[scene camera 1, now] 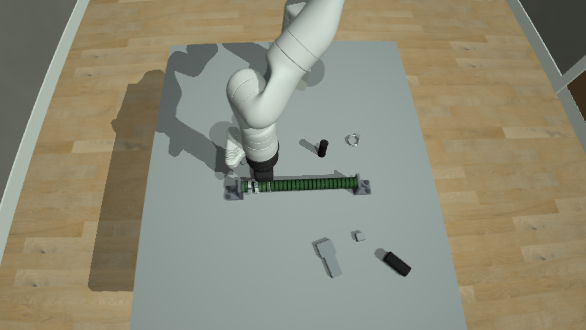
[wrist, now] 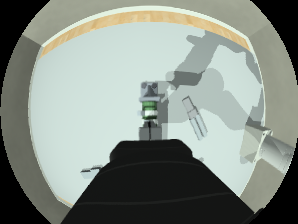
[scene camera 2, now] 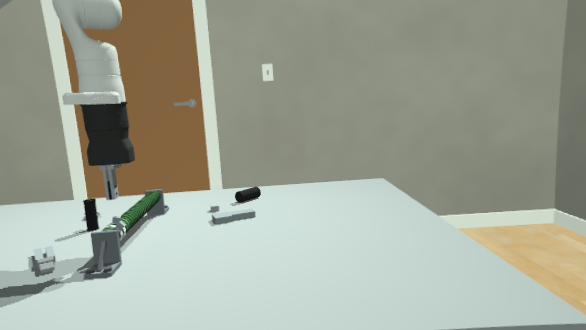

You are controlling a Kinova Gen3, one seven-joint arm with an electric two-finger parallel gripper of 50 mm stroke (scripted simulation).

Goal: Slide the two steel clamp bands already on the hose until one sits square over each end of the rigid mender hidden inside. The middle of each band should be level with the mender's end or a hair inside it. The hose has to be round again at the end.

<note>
I see my gripper (scene camera 2: 112,198).
My gripper is seen too in the wrist view (wrist: 149,127).
</note>
